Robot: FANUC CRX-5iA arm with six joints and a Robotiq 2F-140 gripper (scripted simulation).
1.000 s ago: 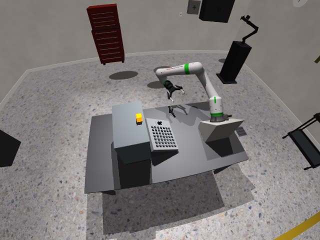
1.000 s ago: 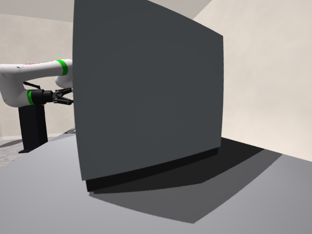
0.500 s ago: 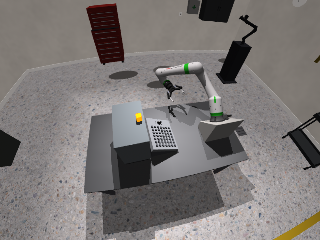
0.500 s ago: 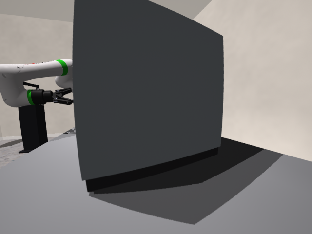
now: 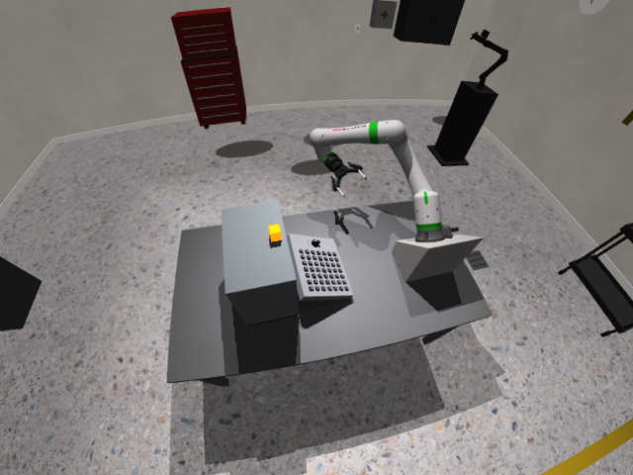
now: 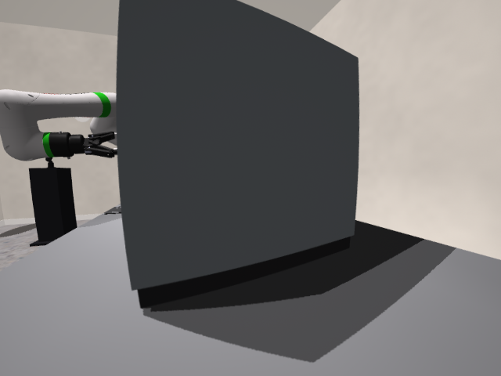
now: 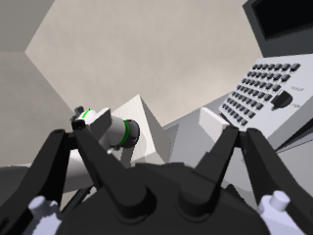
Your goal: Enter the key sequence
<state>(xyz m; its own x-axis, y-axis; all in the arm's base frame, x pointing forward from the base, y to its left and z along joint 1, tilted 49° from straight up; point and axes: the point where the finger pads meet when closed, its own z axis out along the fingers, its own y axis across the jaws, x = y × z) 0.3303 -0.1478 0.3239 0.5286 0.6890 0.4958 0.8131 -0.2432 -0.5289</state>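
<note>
My hand is 40 cm to the right of the key, 23 cm short of it and 18 cm above it. Round my hand: white keypad panel (32 cm to the left, 26 cm ahead, 22 cm below); black selector knob (24 cm ahead, 21 cm to the left, 17 cm below).
</note>
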